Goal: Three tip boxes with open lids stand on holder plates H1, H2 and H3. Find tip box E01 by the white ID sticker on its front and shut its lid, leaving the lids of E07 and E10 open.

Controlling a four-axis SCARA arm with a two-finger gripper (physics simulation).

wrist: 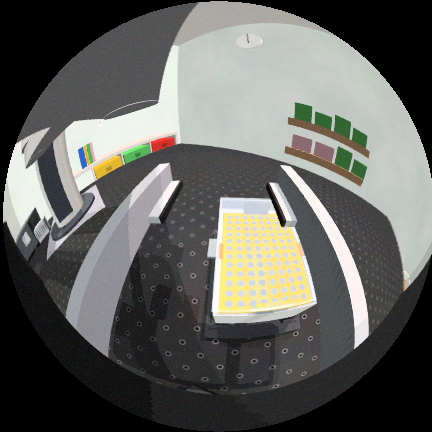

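Pixels of known places: gripper, fingertip midpoint: (pixel 223 172); arm's base at its link origin: (pixel 71 216).
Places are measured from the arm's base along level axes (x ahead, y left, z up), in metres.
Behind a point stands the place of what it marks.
Observation:
A tip box (pixel 216 300) {x 0.522, y 0.163, z 0.090 m} with a yellow rack of round holes stands on a dark holder plate (pixel 250 330) {x 0.560, y 0.168, z 0.021 m}, right of the middle of the wrist view. Its clear lid (pixel 262 265) {x 0.533, y 0.203, z 0.090 m} lies down over the rack, which shows pale through it. No ID sticker can be read, so which box this is cannot be told. My gripper (pixel 223 172) {x 0.480, y 0.227, z 0.135 m} is shut with nothing held; its two fingertips stand a fixed gap apart. The right fingertip overlaps the box's far right part in the view. The other two boxes do not show.
The dark table top (pixel 165 345) {x 0.504, y 0.094, z 0.013 m} has a grid of small holes. A pale column (pixel 67 185) {x 0.055, y 0.051, z 0.115 m} on a round dark base stands at the left. Yellow, green and red drawers (pixel 136 154) line the left wall. Wall shelves (pixel 327 132) hold green and pink boxes at the right.

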